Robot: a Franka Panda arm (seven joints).
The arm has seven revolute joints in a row. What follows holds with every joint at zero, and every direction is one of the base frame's. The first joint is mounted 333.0 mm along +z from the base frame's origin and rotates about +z. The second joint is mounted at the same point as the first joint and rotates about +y. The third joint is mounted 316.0 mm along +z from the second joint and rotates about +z. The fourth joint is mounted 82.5 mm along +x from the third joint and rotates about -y. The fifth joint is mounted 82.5 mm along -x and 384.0 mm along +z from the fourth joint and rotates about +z. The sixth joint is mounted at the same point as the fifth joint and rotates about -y. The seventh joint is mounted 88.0 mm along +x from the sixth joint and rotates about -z. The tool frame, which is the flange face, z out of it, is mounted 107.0 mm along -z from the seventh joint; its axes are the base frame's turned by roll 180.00, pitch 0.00 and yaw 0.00 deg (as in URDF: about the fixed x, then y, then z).
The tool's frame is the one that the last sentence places.
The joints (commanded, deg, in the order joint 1, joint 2, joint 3, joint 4, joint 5, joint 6, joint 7), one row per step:
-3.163, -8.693, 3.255, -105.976, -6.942, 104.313, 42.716
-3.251, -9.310, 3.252, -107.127, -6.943, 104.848, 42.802
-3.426, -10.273, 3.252, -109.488, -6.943, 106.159, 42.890
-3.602, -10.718, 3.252, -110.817, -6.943, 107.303, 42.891
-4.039, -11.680, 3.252, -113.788, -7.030, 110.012, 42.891
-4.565, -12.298, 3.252, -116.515, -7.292, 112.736, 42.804
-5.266, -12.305, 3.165, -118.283, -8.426, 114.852, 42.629
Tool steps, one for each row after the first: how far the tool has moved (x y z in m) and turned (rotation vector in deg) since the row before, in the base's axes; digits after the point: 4 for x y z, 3 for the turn. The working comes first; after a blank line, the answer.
Tool pose at each row, in the base's axes (x y z in m, rotation vector in deg; the steps are taken from these numbers as rounded here):
0.5257, -0.0071, 0.5961, 163.914, -61.816, 14.082
0.5225, -0.0078, 0.5928, 163.829, -61.974, 14.091
0.5175, -0.0090, 0.5835, 163.725, -62.112, 13.964
0.5156, -0.0103, 0.5781, 163.743, -62.214, 14.326
0.5115, -0.0136, 0.5658, 163.732, -62.435, 15.341
0.5086, -0.0179, 0.5526, 163.594, -62.500, 16.282
0.5082, -0.0257, 0.5413, 162.712, -62.126, 17.155

-0.0032, -0.0007, -0.0033, -0.017, -0.006, -0.117
-0.0050, -0.0012, -0.0093, -0.019, 0.088, -0.115
-0.0019, -0.0013, -0.0054, -0.003, -0.250, -0.042
-0.0041, -0.0033, -0.0123, -0.083, -0.674, -0.100
-0.0029, -0.0043, -0.0132, -0.236, -0.572, -0.051
-0.0004, -0.0078, -0.0113, -1.036, -0.274, -0.036

